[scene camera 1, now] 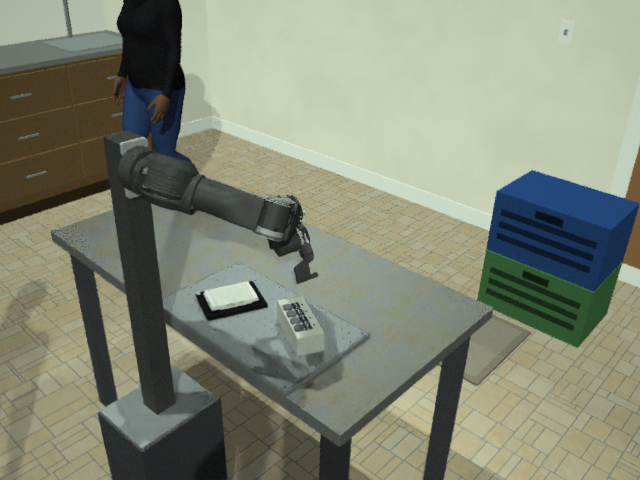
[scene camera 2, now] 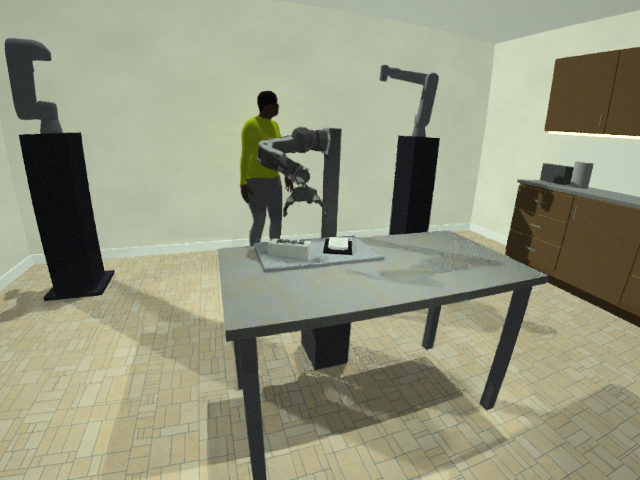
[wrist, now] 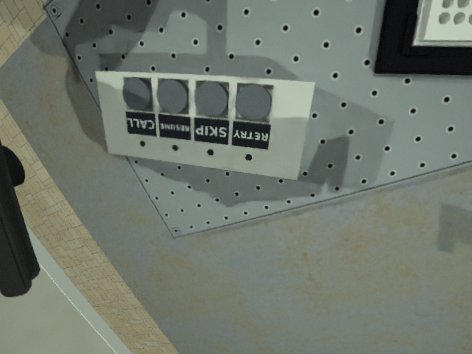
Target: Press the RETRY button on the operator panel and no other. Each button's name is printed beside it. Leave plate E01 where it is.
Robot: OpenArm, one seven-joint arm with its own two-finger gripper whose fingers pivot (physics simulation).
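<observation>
The white operator panel [scene camera 1: 310, 342] [scene camera 2: 288, 250] [wrist: 295, 131] lies on the perforated board. In the wrist view its labels are upside down: CALL, RESUME, SKIP and RETRY from left to right. The round grey RETRY button [scene camera 1: 287, 306] [wrist: 254, 101] is at the panel end nearest the plate. The white plate [scene camera 1: 231, 296] [scene camera 2: 338, 241] [wrist: 451, 31] sits in a black holder [scene camera 1: 212, 313] [wrist: 392, 55]; no E01 marking is readable. My gripper [scene camera 1: 308, 274] [scene camera 2: 305, 212] is open, fingers spread and pointing down, above the board and apart from panel and plate. One finger shows at the wrist view's left edge.
The perforated board [scene camera 1: 248, 343] [scene camera 2: 364, 251] [wrist: 200, 220] lies on the grey table [scene camera 1: 403, 330] [scene camera 2: 361, 289] [wrist: 300, 290]. A dark arm post [scene camera 1: 142, 289] [scene camera 2: 331, 186] stands behind the table in scene camera 2. A person [scene camera 1: 152, 56] [scene camera 2: 262, 155] stands beyond the table.
</observation>
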